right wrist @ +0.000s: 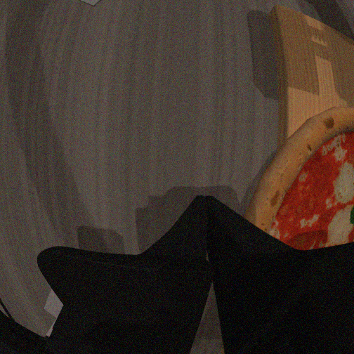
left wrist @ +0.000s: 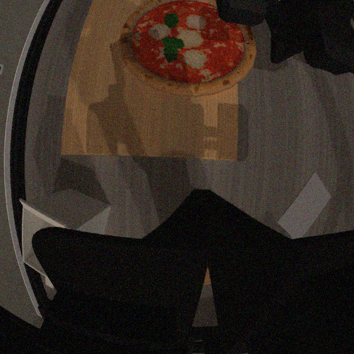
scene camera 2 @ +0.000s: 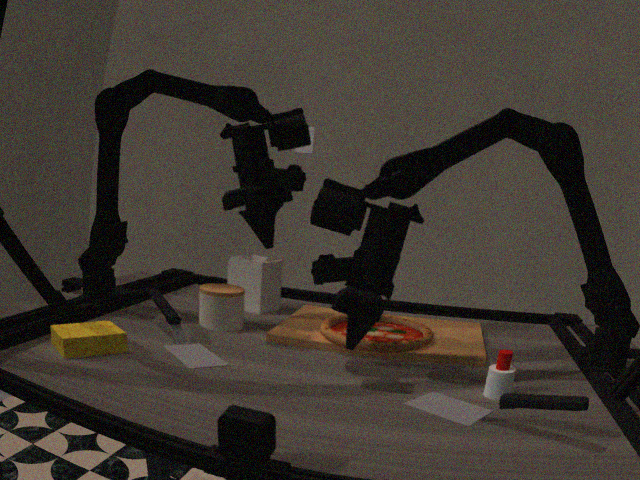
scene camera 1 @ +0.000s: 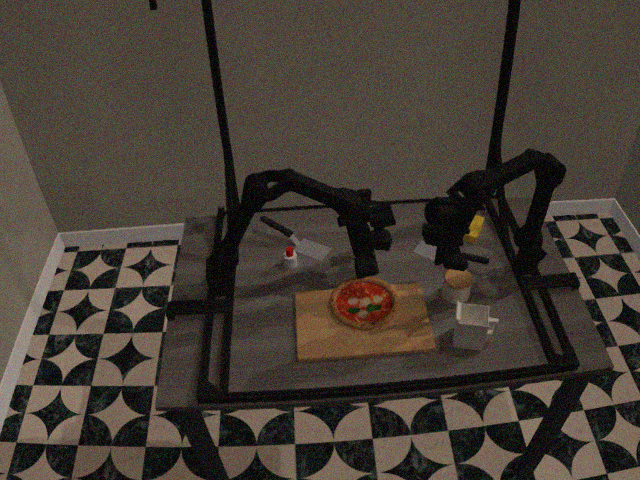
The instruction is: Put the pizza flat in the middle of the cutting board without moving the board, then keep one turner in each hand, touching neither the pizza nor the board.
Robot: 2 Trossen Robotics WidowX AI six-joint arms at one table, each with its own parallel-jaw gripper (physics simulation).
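The pizza (scene camera 1: 362, 303) (scene camera 2: 405, 334) (left wrist: 190, 42) (right wrist: 315, 190) lies face up on the wooden cutting board (scene camera 1: 361, 345) (scene camera 2: 460, 338) (left wrist: 165, 135) (right wrist: 300, 112), off-centre, its rim past the board's long edge nearer the arms. One turner (scene camera 1: 312, 249) (scene camera 2: 449, 408) lies on the table at the left in scene camera 1. The other turner (scene camera 1: 424, 250) (scene camera 2: 195, 355) (left wrist: 305, 205) lies at the right there, partly behind the left arm. My left gripper (scene camera 1: 455, 266) (scene camera 2: 269, 245) (left wrist: 200, 197) is shut and empty, high above the table. My right gripper (scene camera 1: 367, 272) (scene camera 2: 352, 346) (right wrist: 203, 203) is shut and empty, low beside the pizza's overhanging rim.
A red-capped white bottle (scene camera 1: 290, 259) (scene camera 2: 499, 381) stands by the left turner in scene camera 1. A wooden-lidded canister (scene camera 1: 456, 293) (scene camera 2: 221, 311) and a white box-like container (scene camera 1: 471, 330) (scene camera 2: 268, 289) stand beside the board. A yellow block (scene camera 1: 474, 228) (scene camera 2: 88, 339) lies near the left arm.
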